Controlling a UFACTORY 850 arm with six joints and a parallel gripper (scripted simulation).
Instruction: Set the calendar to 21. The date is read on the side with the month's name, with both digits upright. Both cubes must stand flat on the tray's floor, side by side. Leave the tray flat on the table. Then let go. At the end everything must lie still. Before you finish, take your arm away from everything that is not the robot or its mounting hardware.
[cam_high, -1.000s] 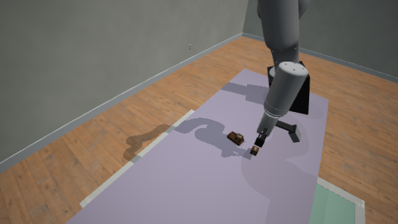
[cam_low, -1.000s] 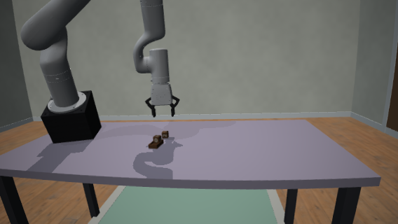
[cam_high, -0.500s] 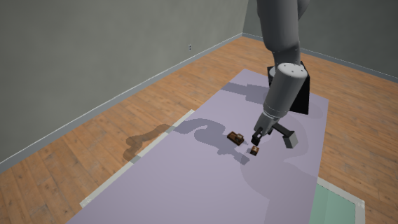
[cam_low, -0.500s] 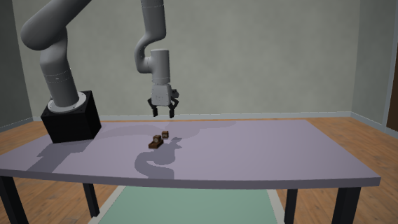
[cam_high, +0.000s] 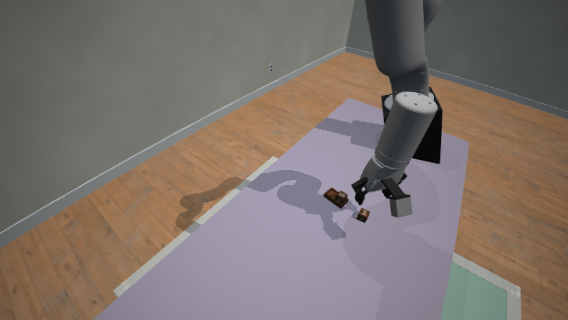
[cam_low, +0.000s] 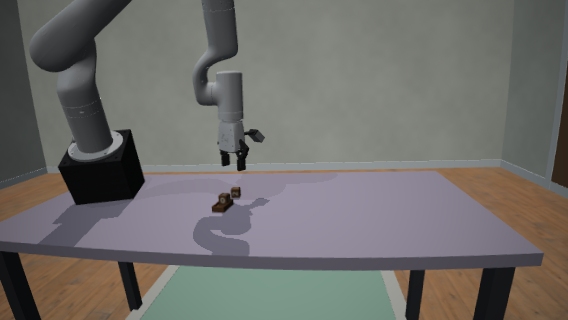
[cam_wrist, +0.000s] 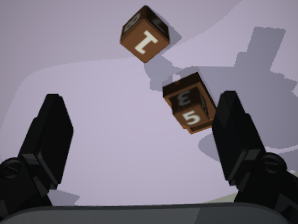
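My gripper is now 10 cm above the brown cube. From my hand the other things lie so: digit cube (3 cm behind, 8 cm to the right, 9 cm below); then brown tray (4 cm behind, 10 cm to the right, 11 cm below).
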